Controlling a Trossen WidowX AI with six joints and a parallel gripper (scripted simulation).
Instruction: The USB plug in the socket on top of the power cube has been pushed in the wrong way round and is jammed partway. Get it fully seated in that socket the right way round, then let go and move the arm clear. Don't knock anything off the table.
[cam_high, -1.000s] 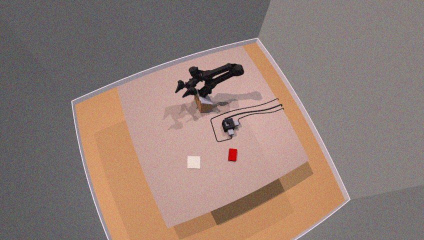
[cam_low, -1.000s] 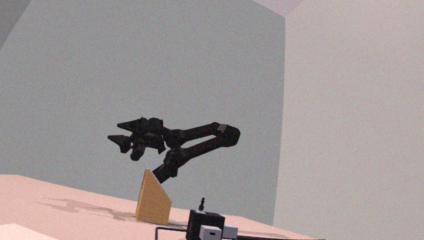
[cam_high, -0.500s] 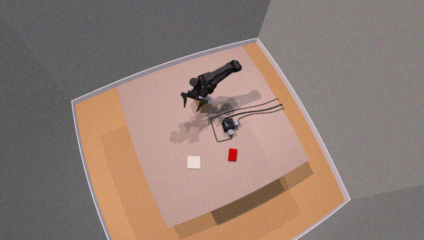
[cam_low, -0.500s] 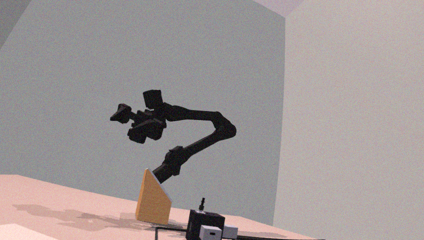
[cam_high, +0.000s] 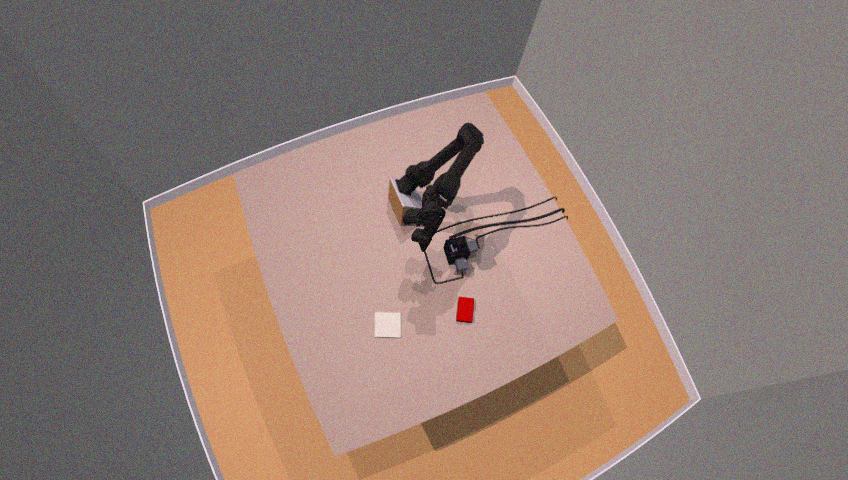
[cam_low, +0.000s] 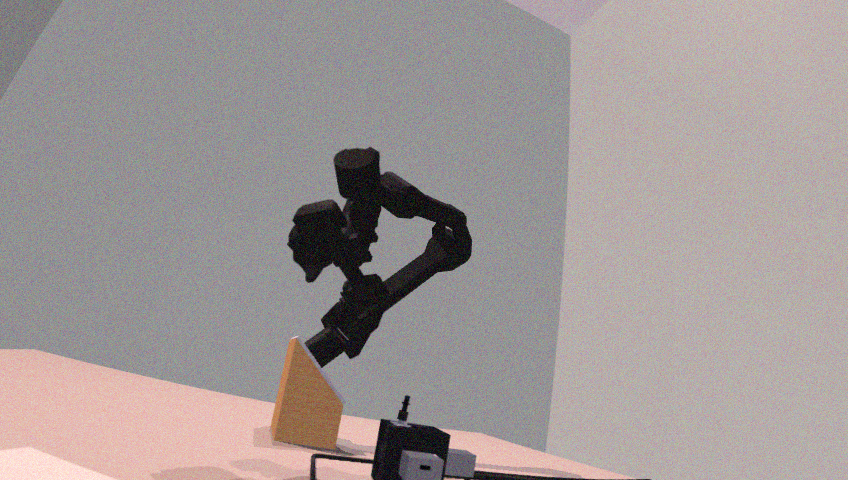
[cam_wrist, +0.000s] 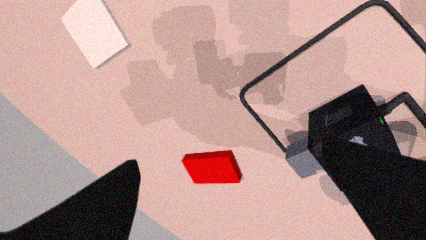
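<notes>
Right now the USB plug is 1 cm behind my gripper tip, 12 cm to the left of it and 11 cm below it. The rest, counted from my gripper tip: red block (22 cm ahead, 10 cm to the left, 20 cm below); USB socket (1 cm behind, 12 cm to the left, 14 cm below); white block (20 cm ahead, 20 cm to the right, 20 cm below).
</notes>
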